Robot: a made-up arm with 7 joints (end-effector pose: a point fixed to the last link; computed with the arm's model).
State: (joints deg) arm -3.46 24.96 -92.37 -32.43 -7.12 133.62 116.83
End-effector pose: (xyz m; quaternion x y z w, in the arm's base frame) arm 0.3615 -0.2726 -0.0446 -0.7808 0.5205 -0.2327 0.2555
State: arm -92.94 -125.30 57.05 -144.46 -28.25 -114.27 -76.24
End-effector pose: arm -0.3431 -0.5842 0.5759 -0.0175 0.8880 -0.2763 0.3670
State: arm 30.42 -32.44 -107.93 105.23 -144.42 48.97 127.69
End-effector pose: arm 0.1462 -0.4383 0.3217 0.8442 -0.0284 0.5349 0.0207
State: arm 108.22 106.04 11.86 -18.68 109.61 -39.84 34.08
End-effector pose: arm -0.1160 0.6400 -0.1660 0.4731 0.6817 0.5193 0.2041
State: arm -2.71 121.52 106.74 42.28 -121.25 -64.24 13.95
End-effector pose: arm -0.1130 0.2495 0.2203 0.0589 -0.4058 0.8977 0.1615
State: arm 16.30 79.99 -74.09 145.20 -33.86 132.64 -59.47
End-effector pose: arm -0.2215 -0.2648 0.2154 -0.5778 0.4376 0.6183 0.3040
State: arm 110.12 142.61 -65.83 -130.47 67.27 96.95 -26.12
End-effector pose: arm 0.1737 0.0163 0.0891 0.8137 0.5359 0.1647 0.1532
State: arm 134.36 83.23 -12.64 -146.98 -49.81 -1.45 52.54
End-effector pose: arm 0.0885 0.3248 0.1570 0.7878 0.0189 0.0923 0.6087
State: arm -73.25 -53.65 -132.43 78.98 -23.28 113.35 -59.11
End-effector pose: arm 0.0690 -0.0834 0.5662 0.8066 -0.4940 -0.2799 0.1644
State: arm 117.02 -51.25 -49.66 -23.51 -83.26 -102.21 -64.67
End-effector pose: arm -0.0047 0.1030 0.0701 0.7473 0.0878 -0.2584 0.6058
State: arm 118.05 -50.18 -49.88 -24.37 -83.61 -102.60 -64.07
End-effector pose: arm 0.0054 0.0978 0.0733 0.7463 0.0611 -0.2585 0.6103
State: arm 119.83 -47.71 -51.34 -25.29 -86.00 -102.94 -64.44
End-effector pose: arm 0.0321 0.0790 0.0747 0.7451 0.0055 -0.2495 0.6185
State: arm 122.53 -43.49 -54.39 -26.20 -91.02 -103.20 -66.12
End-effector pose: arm 0.0771 0.0366 0.0811 0.7372 -0.0851 -0.2262 0.6309
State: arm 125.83 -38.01 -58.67 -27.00 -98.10 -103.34 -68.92
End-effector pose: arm 0.1275 -0.0323 0.1055 0.7130 -0.1977 -0.1877 0.6460
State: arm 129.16 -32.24 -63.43 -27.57 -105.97 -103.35 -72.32
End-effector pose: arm 0.1631 -0.1158 0.1546 0.6691 -0.3086 -0.1398 0.6614
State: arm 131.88 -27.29 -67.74 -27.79 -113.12 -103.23 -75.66
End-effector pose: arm 0.1743 -0.1902 0.2165 0.6162 -0.3947 -0.0936 0.6751
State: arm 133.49 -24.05 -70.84 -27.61 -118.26 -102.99 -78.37
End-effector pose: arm 0.1708 -0.2384 0.2673 0.5740 -0.4441 -0.0597 0.6853
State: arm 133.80 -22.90 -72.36 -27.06 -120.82 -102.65 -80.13
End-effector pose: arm 0.1685 -0.2586 0.2894 0.5576 -0.4572 -0.0426 0.6916
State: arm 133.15 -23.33 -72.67 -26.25 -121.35 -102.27 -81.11
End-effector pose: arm 0.1723 -0.2598 0.2855 0.5638 -0.4452 -0.0388 0.6946
